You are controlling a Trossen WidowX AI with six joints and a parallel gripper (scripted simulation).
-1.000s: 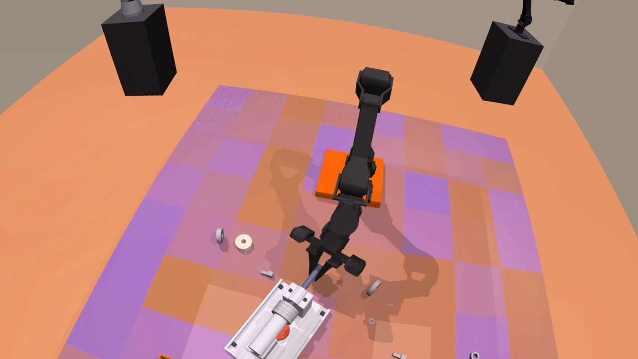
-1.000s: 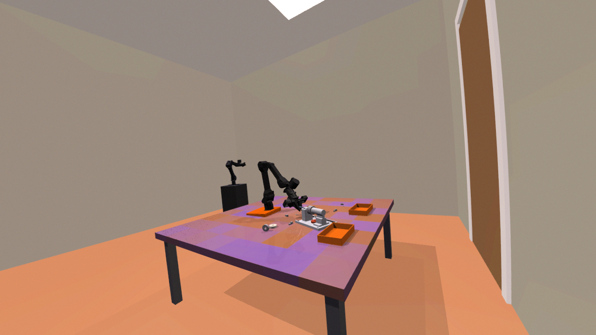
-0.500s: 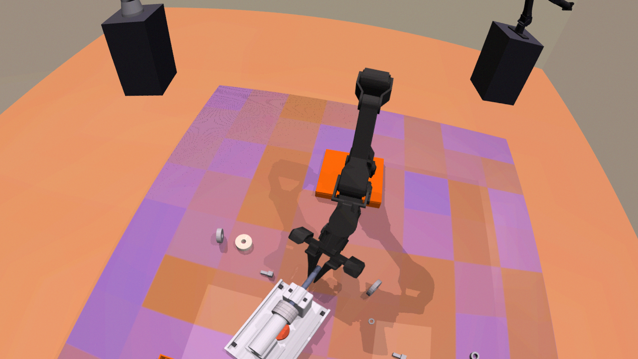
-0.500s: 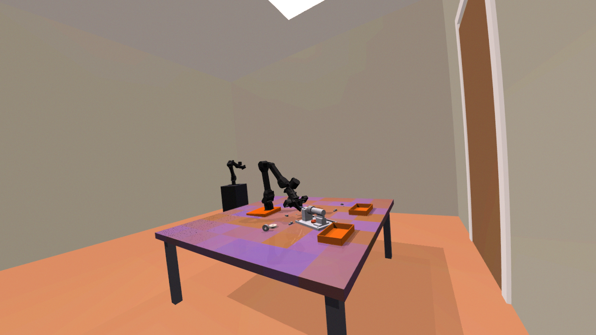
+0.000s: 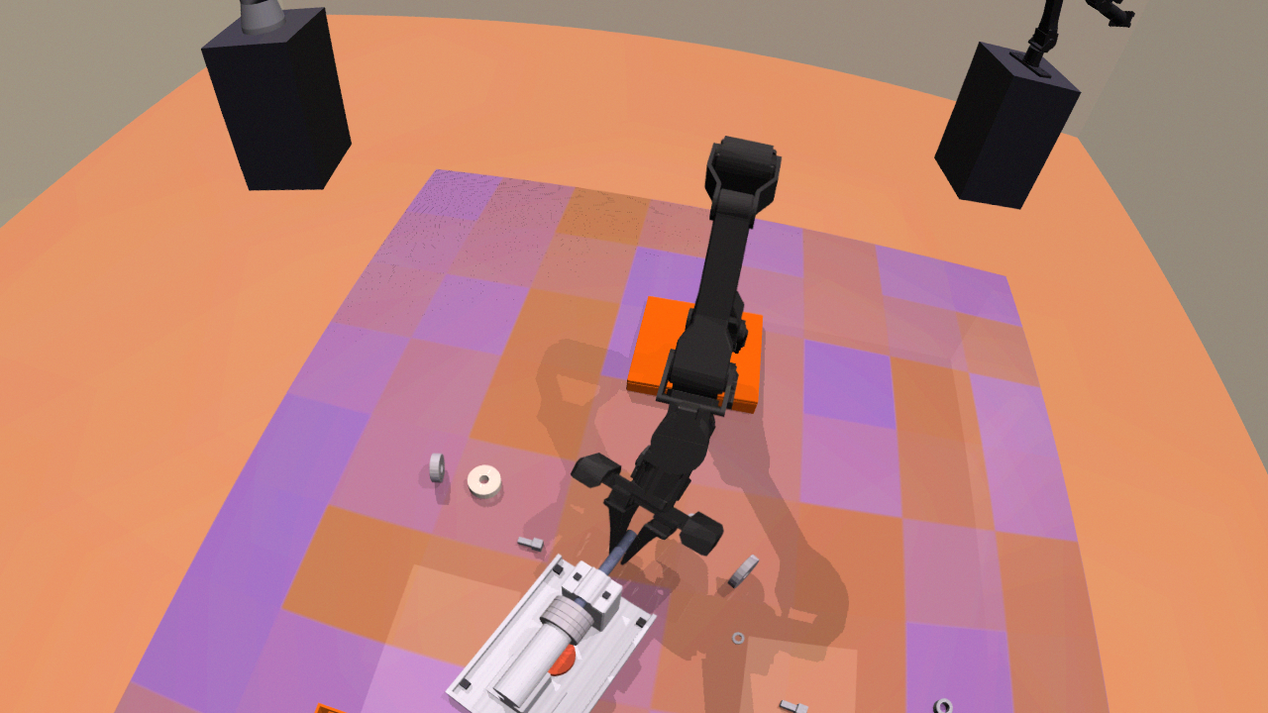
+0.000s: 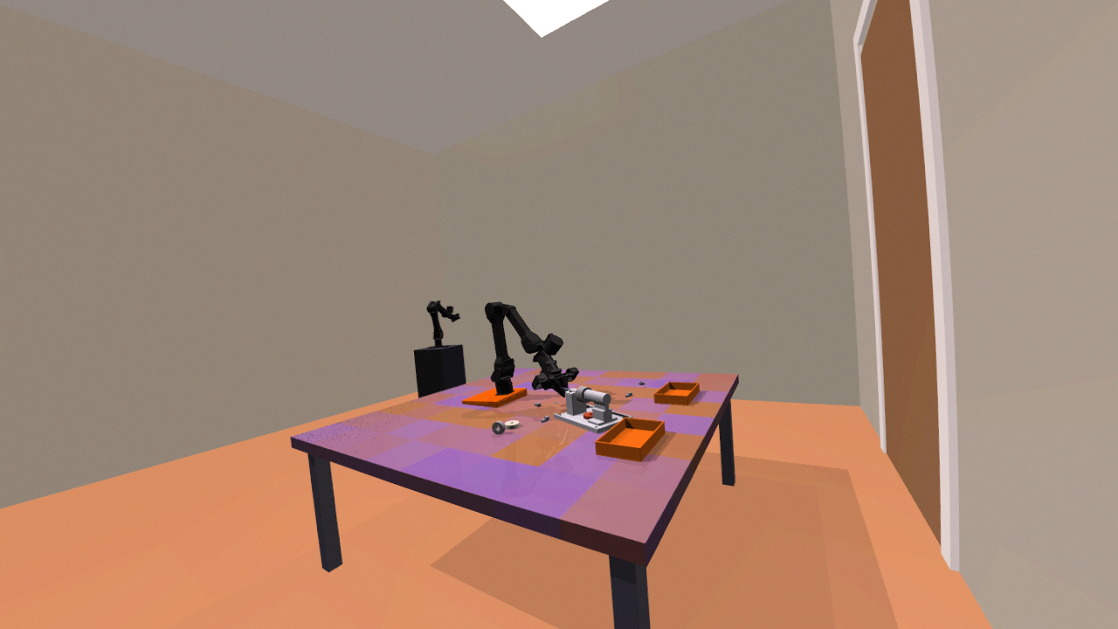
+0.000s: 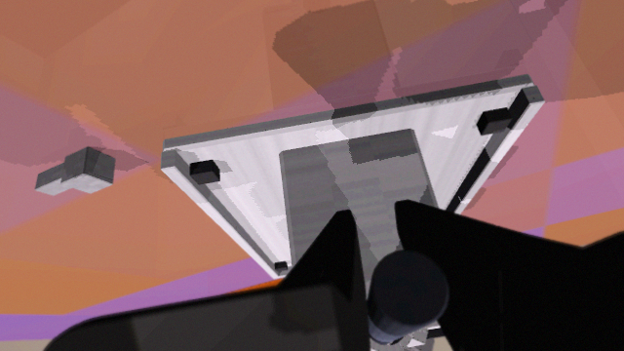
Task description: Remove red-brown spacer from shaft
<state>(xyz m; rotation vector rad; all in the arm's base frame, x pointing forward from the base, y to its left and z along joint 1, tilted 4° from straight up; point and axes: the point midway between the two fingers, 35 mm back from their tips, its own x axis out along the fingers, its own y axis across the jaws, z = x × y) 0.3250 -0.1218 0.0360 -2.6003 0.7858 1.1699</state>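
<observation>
Now: the blue-grey shaft 5 cm ahead of my gripper tip, 3 cm to the right of it and 2 cm above it. Round my gripper tip: red-brown spacer (11 cm ahead, 7 cm to the right, 4 cm below).
</observation>
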